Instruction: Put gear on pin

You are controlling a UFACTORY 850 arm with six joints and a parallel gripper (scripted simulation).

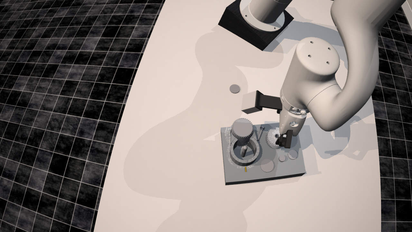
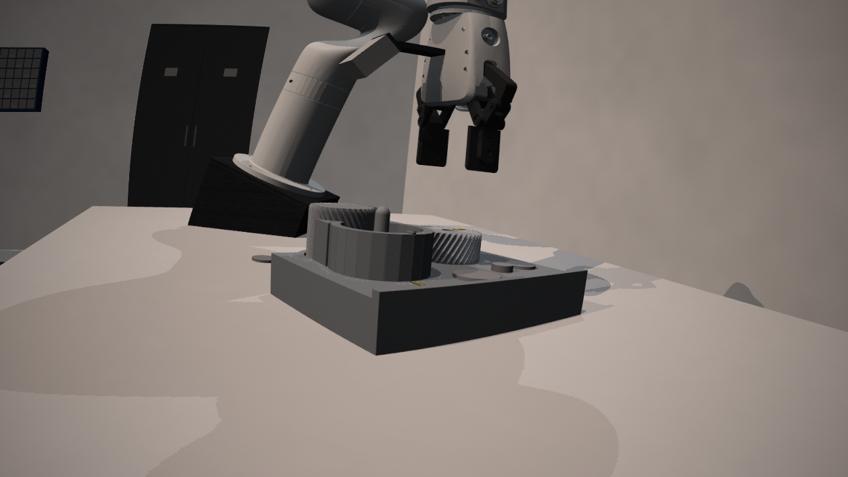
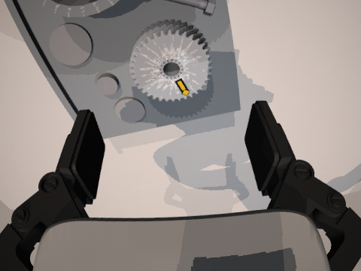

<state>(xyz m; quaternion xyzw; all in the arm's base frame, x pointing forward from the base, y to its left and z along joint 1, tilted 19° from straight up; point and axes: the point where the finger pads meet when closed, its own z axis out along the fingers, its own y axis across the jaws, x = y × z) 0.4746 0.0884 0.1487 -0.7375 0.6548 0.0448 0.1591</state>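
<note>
The gear lies 80 mm below my hand. The rest, counted from my hand: small bolt 90 mm below, 50 mm to the right, 10 mm behind; then small disc 160 mm to the right, 160 mm behind, 130 mm below.
</note>
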